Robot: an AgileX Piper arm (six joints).
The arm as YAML. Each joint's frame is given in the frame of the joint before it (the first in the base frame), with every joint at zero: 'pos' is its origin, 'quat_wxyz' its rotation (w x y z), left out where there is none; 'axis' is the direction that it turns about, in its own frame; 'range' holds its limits. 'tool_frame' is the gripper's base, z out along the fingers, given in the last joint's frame.
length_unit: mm
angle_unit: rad
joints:
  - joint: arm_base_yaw
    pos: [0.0, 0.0, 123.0]
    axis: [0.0, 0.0, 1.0]
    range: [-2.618, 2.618]
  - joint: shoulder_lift
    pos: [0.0, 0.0, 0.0]
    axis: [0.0, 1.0, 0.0]
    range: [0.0, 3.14]
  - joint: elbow
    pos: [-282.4, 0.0, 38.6]
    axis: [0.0, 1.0, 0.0]
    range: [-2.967, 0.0]
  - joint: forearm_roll
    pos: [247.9, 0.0, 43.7]
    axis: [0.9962, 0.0, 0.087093]
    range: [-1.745, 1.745]
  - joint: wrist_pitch
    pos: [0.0, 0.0, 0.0]
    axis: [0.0, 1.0, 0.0]
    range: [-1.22, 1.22]
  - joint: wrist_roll
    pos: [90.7, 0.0, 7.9]
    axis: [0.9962, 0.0, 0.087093]
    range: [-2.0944, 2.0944]
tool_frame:
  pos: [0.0, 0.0, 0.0]
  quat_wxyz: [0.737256, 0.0, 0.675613, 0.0]
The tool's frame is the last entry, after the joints.
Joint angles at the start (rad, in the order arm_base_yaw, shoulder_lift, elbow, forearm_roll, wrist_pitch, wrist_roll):
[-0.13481, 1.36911, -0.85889, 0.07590, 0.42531, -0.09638]
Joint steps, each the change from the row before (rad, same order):
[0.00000, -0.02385, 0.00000, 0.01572, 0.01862, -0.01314]
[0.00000, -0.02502, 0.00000, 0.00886, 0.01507, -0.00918]
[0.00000, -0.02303, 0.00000, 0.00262, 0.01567, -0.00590]
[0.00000, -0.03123, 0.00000, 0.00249, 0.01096, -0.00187]
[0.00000, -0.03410, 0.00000, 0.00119, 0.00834, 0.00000]
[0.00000, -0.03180, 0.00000, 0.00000, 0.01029, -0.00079]
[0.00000, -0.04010, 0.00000, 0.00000, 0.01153, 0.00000]
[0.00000, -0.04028, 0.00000, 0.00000, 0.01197, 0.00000]
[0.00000, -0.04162, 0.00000, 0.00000, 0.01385, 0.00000]
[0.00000, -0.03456, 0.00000, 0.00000, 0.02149, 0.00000]
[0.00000, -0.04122, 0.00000, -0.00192, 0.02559, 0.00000]
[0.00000, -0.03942, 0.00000, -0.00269, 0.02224, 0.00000]
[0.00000, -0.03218, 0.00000, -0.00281, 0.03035, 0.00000]
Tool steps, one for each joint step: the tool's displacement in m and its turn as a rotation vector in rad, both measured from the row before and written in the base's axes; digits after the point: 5 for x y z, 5 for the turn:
[-0.00435, 0.00133, 0.00553, 0.00548, -0.00655, 0.00496]
[-0.00445, 0.00108, 0.00593, 0.00118, -0.01066, 0.00480]
[-0.00437, 0.00083, 0.00522, -0.00200, -0.00751, 0.00490]
[-0.00545, 0.00094, 0.00754, -0.00131, -0.02043, 0.00162]
[-0.00598, 0.00093, 0.00824, -0.00208, -0.02576, 0.00049]
[-0.00597, 0.00090, 0.00732, -0.00318, -0.02138, 0.00160]
[-0.00775, 0.00115, 0.00902, -0.00357, -0.02841, 0.00120]
[-0.00814, 0.00121, 0.00869, -0.00357, -0.02815, 0.00125]
[-0.00882, 0.00131, 0.00850, -0.00352, -0.02763, 0.00146]
[-0.00810, 0.00128, 0.00604, -0.00151, -0.01311, 0.00228]
[-0.00991, 0.00146, 0.00680, -0.00381, -0.01540, 0.00284]
[-0.00960, 0.00134, 0.00625, -0.00491, -0.01679, 0.00239]
[-0.00862, 0.00125, 0.00390, -0.00305, -0.00159, 0.00305]

